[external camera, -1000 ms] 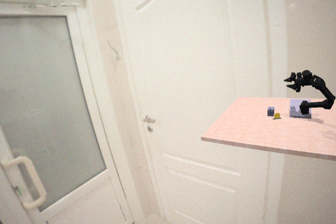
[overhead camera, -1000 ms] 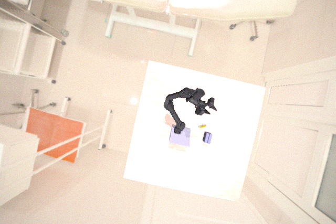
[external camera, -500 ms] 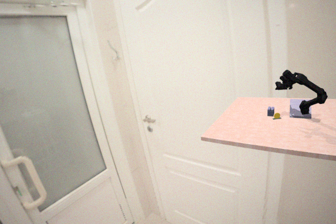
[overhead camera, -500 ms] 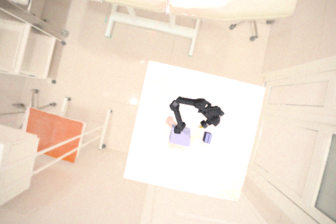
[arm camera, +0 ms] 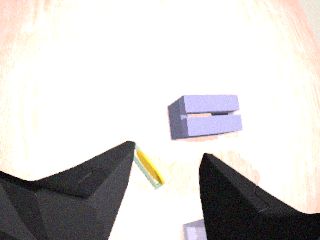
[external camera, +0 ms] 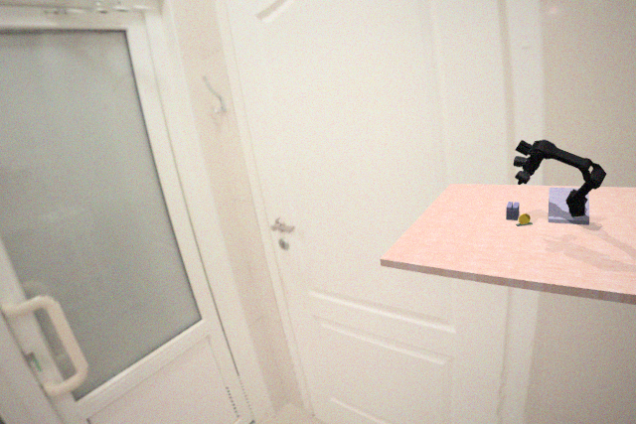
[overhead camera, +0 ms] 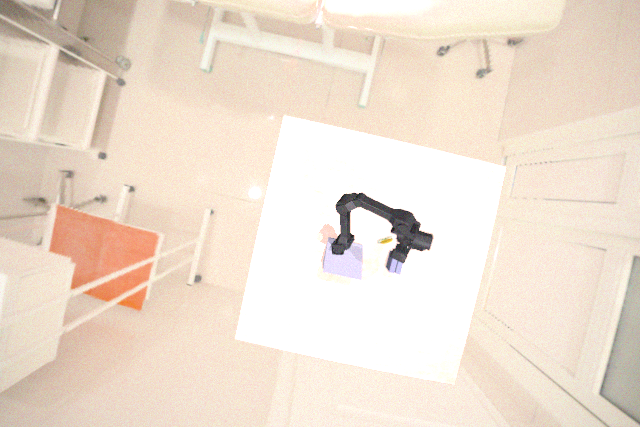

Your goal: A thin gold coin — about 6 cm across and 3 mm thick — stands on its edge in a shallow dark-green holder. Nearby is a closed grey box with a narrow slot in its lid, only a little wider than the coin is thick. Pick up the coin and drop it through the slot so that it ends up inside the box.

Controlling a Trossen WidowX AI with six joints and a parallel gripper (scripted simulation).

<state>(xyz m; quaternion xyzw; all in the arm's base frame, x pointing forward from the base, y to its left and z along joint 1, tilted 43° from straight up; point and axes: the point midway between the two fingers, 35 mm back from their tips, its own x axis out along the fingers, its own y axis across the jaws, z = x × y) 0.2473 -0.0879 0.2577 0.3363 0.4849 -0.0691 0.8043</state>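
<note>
Right now the gold coin is 210 mm below my gripper tip, 40 mm to the right of it and 30 mm behind it.
</note>
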